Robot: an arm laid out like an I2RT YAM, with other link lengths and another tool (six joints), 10 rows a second.
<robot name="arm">
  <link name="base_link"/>
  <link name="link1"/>
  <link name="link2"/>
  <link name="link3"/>
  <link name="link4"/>
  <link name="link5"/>
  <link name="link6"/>
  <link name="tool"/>
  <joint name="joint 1" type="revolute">
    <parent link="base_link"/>
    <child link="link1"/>
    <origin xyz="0 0 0.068"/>
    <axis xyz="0 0 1"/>
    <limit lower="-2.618" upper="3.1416"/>
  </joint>
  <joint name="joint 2" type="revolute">
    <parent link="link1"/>
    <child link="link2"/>
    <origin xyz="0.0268 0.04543 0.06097"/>
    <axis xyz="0 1 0"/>
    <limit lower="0" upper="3.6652"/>
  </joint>
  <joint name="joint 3" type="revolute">
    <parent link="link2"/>
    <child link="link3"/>
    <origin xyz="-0.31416 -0.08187 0"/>
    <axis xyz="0 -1 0"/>
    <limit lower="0" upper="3.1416"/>
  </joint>
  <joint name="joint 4" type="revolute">
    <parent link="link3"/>
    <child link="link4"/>
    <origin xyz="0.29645 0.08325 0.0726"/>
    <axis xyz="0 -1 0"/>
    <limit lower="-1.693" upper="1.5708"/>
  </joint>
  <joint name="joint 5" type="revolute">
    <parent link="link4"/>
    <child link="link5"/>
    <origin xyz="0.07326 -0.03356 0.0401"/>
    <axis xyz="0 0 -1"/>
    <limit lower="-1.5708" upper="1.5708"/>
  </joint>
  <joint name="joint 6" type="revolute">
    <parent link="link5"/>
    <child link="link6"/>
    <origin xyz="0.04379 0 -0.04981"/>
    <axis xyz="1 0 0"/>
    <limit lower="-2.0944" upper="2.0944"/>
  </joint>
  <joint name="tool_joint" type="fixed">
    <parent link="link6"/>
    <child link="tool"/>
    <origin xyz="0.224 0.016 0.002" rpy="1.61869 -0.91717 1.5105"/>
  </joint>
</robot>
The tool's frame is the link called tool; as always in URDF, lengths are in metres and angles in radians.
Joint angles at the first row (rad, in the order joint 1, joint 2, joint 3, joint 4, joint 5, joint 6):
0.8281 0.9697 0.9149 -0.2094 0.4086 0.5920
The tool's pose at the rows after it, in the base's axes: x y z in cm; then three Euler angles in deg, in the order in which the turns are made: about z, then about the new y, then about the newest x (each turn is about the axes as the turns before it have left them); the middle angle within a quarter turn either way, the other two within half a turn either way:
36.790 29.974 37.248 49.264 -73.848 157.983
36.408 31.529 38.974 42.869 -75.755 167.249
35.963 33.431 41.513 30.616 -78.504 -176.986
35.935 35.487 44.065 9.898 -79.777 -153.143
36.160 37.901 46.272 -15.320 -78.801 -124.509
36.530 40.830 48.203 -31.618 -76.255 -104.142
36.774 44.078 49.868 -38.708 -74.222 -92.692
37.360 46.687 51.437 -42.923 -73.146 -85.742
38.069 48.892 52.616 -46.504 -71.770 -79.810
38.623 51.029 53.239 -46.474 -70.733 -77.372
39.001 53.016 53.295 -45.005 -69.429 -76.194
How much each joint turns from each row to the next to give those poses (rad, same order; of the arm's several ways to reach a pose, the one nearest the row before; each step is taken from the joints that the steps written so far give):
0.0002 0.0065 0.0187 0.0125 -0.0552 0.0379
0.0005 0.0182 0.0413 0.0008 -0.0522 0.0322
0.0003 0.0222 0.0439 0.0254 -0.0630 0.0414
0.0004 0.0424 0.0555 0.0308 -0.0551 0.0529
0.0001 0.0547 0.0436 0.0610 -0.0580 0.0669
0.0008 0.0716 0.0441 0.0798 -0.0652 0.0633
0.0067 0.0826 0.0566 0.0710 -0.0628 0.0414
0.0066 0.0796 0.0709 0.0427 -0.0355 0.0207
0.0014 0.0721 0.0588 0.0472 -0.0331 0.0248
-0.0001 0.0679 0.0610 0.0239 -0.0390 0.0209
-0.0010 0.0602 0.0453 0.0273 -0.0432 0.0275

